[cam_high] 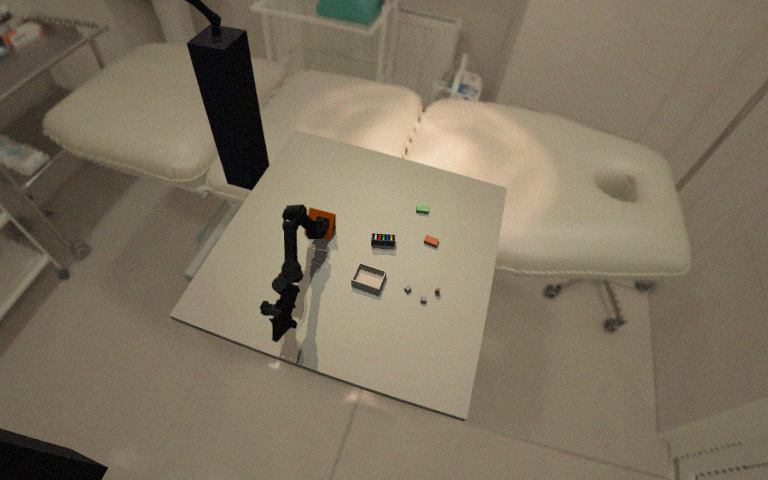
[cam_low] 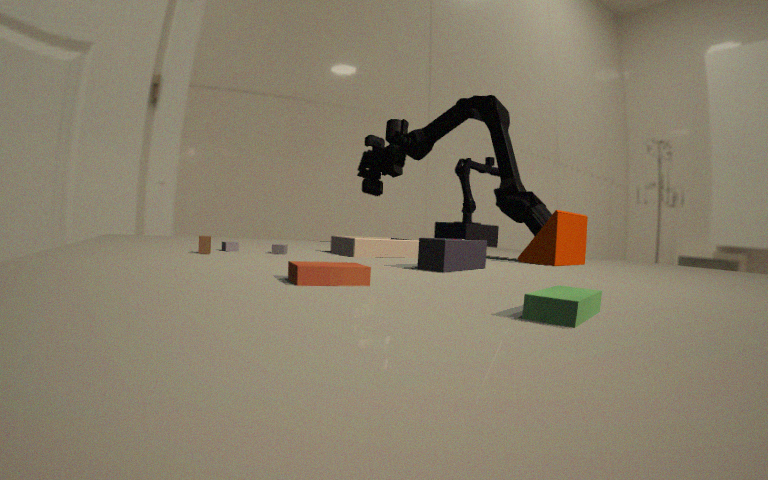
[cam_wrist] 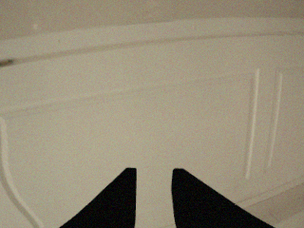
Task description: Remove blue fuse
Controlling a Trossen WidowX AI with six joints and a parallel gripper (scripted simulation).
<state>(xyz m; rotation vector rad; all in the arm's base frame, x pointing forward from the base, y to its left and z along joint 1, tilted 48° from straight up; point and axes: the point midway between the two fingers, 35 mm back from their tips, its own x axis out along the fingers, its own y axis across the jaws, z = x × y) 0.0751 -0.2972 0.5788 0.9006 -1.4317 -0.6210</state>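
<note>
The blue fuse is 70 cm to the left of my gripper tip, 23 cm ahead of it and 19 cm below it. Also, from my gripper tip: red fuse (69 cm to the left, 20 cm ahead, 19 cm below); then white fuse (69 cm to the left, 19 cm below, 18 cm ahead); then tray (48 cm to the left, 21 cm below, 21 cm ahead).
</note>
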